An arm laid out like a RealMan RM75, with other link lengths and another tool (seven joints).
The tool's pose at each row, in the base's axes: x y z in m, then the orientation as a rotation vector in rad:
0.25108, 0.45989, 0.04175, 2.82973, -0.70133, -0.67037
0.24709, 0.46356, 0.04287, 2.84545, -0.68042, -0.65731
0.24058, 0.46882, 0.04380, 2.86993, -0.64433, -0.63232
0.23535, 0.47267, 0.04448, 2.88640, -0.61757, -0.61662
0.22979, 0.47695, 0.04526, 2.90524, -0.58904, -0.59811
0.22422, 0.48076, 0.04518, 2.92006, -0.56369, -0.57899
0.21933, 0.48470, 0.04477, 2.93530, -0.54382, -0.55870
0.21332, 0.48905, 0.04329, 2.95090, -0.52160, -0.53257
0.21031, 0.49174, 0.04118, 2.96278, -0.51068, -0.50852
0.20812, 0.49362, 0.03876, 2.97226, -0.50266, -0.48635
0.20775, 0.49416, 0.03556, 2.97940, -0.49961, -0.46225
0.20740, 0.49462, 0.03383, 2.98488, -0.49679, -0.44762
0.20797, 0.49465, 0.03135, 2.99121, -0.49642, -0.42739
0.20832, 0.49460, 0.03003, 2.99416, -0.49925, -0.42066
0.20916, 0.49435, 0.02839, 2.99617, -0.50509, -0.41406
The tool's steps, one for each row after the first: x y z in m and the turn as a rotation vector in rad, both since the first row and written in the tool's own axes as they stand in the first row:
-0.00533, -0.00133, 0.00069, 0.00616, 0.00998, -0.01644
-0.01333, -0.00307, 0.00264, 0.01486, 0.02879, -0.04366
-0.01956, -0.00416, 0.00428, 0.02034, 0.04076, -0.06353
-0.02629, -0.00546, 0.00597, 0.02771, 0.05445, -0.08500
-0.03247, -0.00656, 0.00844, 0.03280, 0.06841, -0.10322
-0.03805, -0.00814, 0.01090, 0.04032, 0.08246, -0.11827
-0.04430, -0.00988, 0.01479, 0.04773, 0.10043, -0.13436
-0.04714, -0.01154, 0.01795, 0.05543, 0.11619, -0.14278
-0.04883, -0.01289, 0.02103, 0.06199, 0.13059, -0.14888
-0.04814, -0.01400, 0.02402, 0.06804, 0.14598, -0.15118
-0.04796, -0.01469, 0.02570, 0.07258, 0.15525, -0.15353
-0.04657, -0.01556, 0.02764, 0.07885, 0.16782, -0.15432
-0.04576, -0.01598, 0.02866, 0.08260, 0.17160, -0.15312
-0.04434, -0.01651, 0.02974, 0.08638, 0.17511, -0.14985

